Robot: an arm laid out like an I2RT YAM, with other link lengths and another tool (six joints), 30 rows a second.
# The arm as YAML. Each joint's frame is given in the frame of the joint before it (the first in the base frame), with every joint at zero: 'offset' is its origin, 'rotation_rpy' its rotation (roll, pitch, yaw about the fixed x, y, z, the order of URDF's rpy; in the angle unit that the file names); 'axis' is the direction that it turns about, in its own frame. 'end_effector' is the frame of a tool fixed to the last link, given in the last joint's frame.
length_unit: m
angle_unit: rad
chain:
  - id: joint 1
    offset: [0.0, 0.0, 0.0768]
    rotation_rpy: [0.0, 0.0, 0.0]
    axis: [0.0, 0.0, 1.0]
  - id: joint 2
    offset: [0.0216, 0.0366, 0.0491]
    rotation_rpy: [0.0, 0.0, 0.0]
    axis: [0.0, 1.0, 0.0]
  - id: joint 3
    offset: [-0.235, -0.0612, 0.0]
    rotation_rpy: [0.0, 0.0, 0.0]
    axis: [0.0, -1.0, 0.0]
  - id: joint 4
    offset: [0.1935, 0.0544, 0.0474]
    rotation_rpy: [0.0, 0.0, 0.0]
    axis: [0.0, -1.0, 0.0]
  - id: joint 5
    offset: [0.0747, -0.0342, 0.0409]
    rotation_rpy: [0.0, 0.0, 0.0]
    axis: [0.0, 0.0, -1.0]
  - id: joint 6
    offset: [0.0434, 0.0, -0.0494]
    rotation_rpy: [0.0, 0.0, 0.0]
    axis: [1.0, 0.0, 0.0]
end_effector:
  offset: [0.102, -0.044, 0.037]
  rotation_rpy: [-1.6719, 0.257, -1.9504]
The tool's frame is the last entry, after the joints.
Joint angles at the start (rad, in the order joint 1, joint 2, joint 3, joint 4, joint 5, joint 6):
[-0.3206 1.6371 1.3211 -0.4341 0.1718 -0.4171]
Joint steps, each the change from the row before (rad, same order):
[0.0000 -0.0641 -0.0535 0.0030 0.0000 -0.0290]
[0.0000 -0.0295 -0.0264 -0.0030 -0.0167 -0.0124]
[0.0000 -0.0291 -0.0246 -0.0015 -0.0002 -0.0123]
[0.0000 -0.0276 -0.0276 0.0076 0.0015 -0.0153]
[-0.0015 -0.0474 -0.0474 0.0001 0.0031 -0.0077]
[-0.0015 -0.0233 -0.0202 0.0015 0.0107 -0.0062]
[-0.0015 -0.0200 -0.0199 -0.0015 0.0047 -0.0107]
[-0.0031 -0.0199 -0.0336 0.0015 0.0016 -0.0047]
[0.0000 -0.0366 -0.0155 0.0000 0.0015 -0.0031]
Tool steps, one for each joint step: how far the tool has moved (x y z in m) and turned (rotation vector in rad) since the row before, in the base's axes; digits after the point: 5 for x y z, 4 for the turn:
[-0.01159 0.00541 0.00551 -0.0227 -0.0016 0.0193]
[-0.00478 0.00472 0.00017 0.0026 0.0011 0.0206]
[-0.00565 0.00258 0.00131 -0.0088 0.0018 0.0083]
[-0.00490 0.00225 0.00120 -0.0133 -0.0011 0.0090]
[-0.01070 0.00292 -0.00101 -0.0070 0.0035 0.0012]
[-0.00547 0.00000 0.00109 -0.0122 0.0003 -0.0055]
[-0.00476 0.00091 -0.00078 -0.0094 0.0066 0.0019]
[-0.00623 0.00094 -0.00581 -0.0001 0.0138 -0.0012]
[-0.00558 0.00185 0.00647 -0.0097 -0.0184 0.0009]

